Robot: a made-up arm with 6 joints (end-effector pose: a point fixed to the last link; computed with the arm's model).
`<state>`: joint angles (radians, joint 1 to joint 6).
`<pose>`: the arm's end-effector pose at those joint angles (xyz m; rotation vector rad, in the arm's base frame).
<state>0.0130 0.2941 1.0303 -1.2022 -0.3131 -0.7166</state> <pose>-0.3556 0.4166 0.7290 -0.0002 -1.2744 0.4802</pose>
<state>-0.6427 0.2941 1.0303 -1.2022 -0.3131 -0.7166</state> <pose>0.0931 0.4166 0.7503 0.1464 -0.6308 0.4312</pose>
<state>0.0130 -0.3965 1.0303 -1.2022 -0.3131 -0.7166</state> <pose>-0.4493 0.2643 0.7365 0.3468 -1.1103 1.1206</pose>
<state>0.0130 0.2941 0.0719 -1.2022 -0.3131 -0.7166</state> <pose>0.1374 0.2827 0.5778 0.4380 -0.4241 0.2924</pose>
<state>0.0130 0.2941 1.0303 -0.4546 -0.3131 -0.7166</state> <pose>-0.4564 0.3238 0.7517 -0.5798 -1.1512 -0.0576</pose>
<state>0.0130 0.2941 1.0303 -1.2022 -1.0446 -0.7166</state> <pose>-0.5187 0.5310 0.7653 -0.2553 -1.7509 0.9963</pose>
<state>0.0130 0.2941 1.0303 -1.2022 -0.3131 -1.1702</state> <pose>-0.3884 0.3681 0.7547 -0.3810 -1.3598 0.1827</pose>
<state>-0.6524 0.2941 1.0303 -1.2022 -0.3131 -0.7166</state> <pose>0.0996 0.4166 0.7484 0.1484 -0.6213 0.4302</pose>
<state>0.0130 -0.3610 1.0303 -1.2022 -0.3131 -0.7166</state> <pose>-0.4471 0.2734 0.7354 0.3288 -1.1215 1.0884</pose>
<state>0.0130 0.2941 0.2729 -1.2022 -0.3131 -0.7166</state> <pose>0.0487 0.3039 0.6494 0.3533 -0.6051 0.3350</pose>
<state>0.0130 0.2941 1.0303 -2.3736 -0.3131 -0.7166</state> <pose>-0.3811 0.6253 0.7307 0.9746 -1.2133 1.2838</pose>
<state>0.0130 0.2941 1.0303 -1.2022 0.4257 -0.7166</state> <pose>-0.2841 0.2979 0.5787 0.2208 -0.7491 -0.0094</pose>
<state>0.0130 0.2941 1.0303 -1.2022 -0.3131 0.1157</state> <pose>-0.3658 0.5244 0.6906 0.6965 -0.9962 0.9786</pose>
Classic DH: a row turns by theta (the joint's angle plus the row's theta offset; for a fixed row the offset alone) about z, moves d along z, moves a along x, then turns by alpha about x. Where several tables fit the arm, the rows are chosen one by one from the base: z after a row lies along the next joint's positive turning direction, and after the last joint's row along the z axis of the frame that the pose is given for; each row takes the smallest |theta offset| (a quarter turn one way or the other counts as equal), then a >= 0, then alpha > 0; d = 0 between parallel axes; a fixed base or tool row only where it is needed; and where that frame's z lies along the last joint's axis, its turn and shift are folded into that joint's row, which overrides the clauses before.
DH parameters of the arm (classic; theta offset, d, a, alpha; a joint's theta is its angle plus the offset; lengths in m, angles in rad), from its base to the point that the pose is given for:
base (fixed): 0 0.08 -0.1 1.5708
joint 1: 0.1812 -0.0964 0.0438 1.4054
joint 2: 0 -0.12 -0.2458 -1.4054
joint 3: -1.4597 -0.2089 -0.4041 1.4362
joint 4: 1.5304 -0.2687 0.0819 1.2813
joint 5: 0.1405 -0.0764 0.01 1.5708
joint 6: 0 0.24 0.09 1.5708
tool (fixed): 1.5708 -0.11 0 0

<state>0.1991 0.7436 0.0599 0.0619 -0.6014 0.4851</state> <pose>-0.0036 0.2109 0.6569 0.4953 -0.3975 -0.0560</pose>
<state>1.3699 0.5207 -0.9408 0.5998 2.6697 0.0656</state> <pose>-0.5331 0.2133 0.2890 0.7132 -0.2956 -3.0333</pose>
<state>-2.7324 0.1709 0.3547 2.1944 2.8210 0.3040</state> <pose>0.4797 0.4468 -0.1455 -0.7509 -1.1739 -0.0395</pose>
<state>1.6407 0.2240 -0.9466 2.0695 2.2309 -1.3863</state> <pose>-0.5532 0.5581 0.2041 -0.3537 0.1704 2.6653</pose>
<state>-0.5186 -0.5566 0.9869 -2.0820 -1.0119 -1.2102</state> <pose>-0.1219 0.1648 0.9624 1.4951 -1.3078 0.9016</pose>
